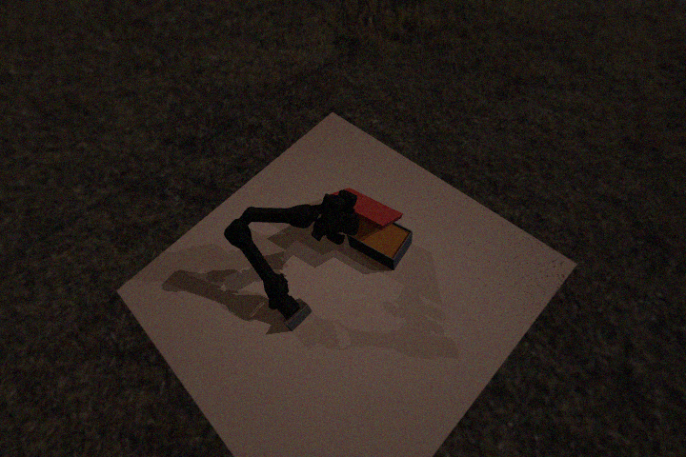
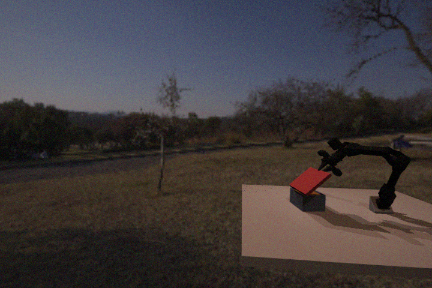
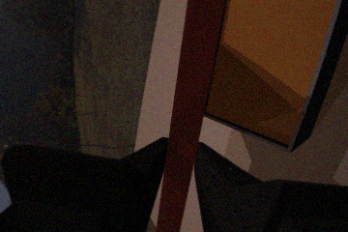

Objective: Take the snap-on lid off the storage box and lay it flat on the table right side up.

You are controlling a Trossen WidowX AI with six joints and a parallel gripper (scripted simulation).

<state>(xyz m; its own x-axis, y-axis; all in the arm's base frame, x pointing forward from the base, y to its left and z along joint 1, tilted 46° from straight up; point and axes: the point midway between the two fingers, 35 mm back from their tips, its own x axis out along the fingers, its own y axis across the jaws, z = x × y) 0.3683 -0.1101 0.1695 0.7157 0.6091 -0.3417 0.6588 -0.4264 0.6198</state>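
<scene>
Now: gripper tip 6 cm short of the red lid, 5 cm above it and 2 cm to the right of it. Round my gripper tip: grey-blue storage box: 19 cm below, 7 cm to the right, 5 cm ahead.
</scene>
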